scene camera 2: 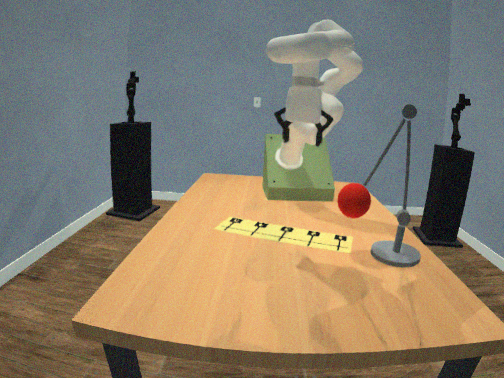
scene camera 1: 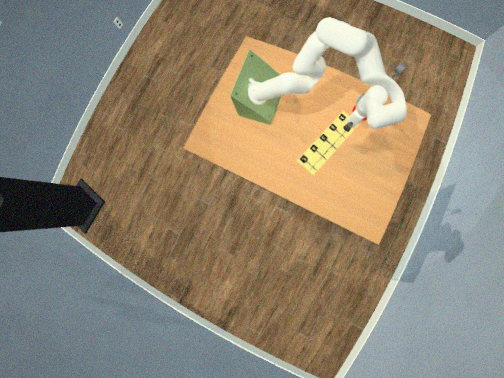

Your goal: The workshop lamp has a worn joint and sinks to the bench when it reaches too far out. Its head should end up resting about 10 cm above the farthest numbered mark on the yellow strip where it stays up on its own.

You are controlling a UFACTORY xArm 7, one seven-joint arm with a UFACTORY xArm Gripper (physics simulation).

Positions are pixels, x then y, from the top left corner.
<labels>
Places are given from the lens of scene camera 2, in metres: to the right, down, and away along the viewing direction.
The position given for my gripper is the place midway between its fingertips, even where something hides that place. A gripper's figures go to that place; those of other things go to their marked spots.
my gripper [scene camera 2: 301,144]: 0.14, -0.13, 0.87
red ball head [scene camera 2: 354,200]: 0.28, 0.03, 0.81
</labels>
